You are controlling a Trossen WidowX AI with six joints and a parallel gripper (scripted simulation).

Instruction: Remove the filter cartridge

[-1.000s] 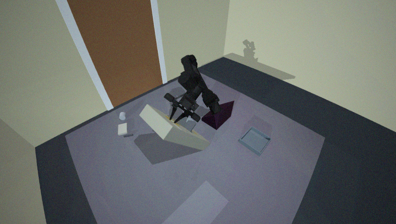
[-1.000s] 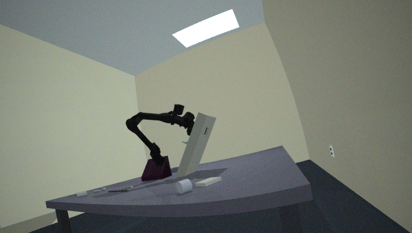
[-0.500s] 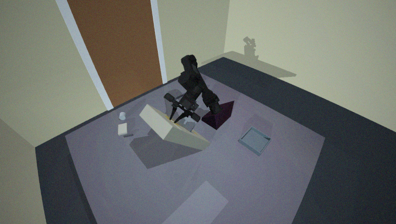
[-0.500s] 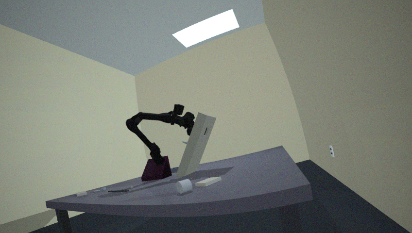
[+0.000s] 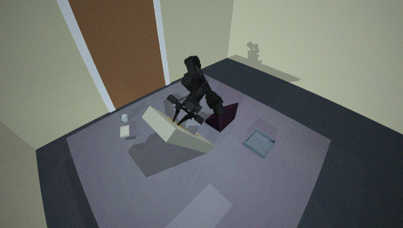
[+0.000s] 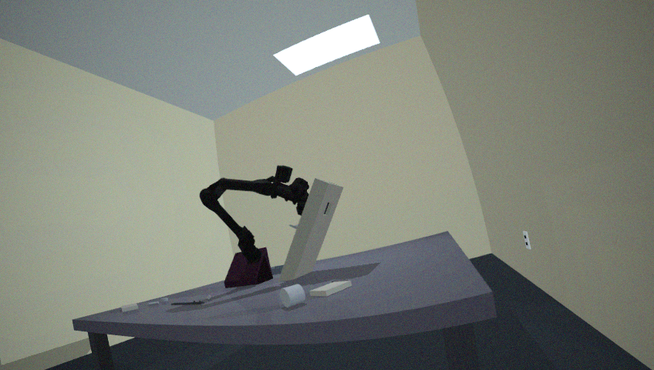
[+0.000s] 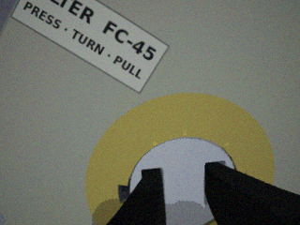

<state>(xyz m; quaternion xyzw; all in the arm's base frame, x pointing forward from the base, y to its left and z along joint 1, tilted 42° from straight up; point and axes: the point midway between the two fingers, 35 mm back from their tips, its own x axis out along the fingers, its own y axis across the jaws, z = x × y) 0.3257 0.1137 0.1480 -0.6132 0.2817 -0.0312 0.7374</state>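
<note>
The grey shelf is 100 mm below my gripper tip and 100 mm behind it. Also, from my gripper tip: round filter cartridge: 10 mm below, 10 mm ahead; dark rod: 330 mm to the right, 270 mm below, 130 mm ahead; tray: 400 mm behind, 300 mm to the left, 270 mm below.
</note>
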